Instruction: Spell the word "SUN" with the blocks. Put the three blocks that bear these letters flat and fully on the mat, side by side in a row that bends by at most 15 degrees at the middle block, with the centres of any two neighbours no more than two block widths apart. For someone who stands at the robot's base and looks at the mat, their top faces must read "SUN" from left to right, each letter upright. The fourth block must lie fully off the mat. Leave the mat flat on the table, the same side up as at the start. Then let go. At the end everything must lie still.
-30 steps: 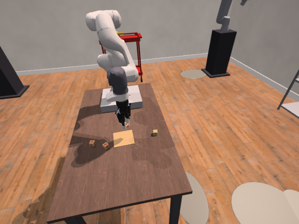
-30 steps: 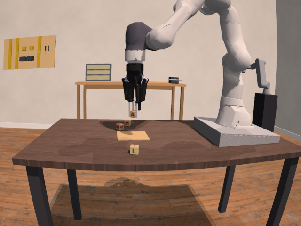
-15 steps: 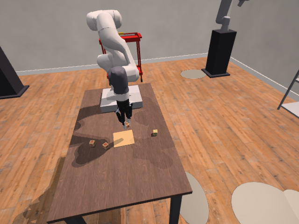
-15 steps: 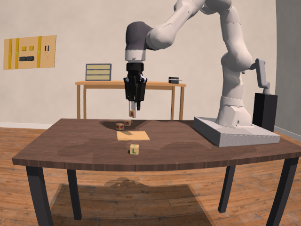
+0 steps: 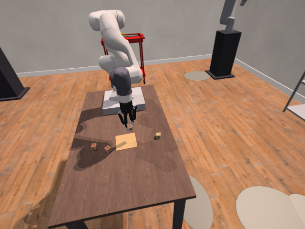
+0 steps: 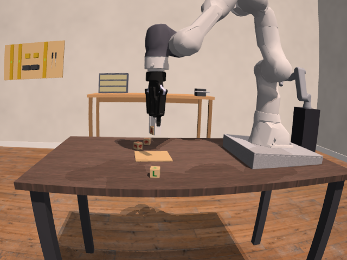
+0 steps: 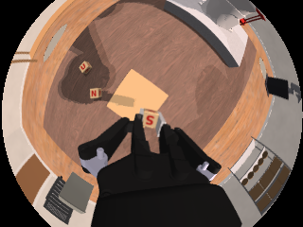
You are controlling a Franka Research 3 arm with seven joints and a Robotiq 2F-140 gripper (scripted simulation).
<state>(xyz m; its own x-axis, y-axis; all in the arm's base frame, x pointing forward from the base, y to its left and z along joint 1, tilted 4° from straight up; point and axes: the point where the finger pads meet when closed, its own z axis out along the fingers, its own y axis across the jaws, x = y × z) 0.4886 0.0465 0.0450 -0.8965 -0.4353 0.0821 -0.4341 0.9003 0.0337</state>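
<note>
Now: the mat 13 cm below my hand and 4 cm to the right of it. Round my hand: S block (2 cm below); then N block (16 cm to the right, 12 cm below, 6 cm ahead); then green L block (19 cm to the left, 12 cm below, 1 cm ahead).
</note>
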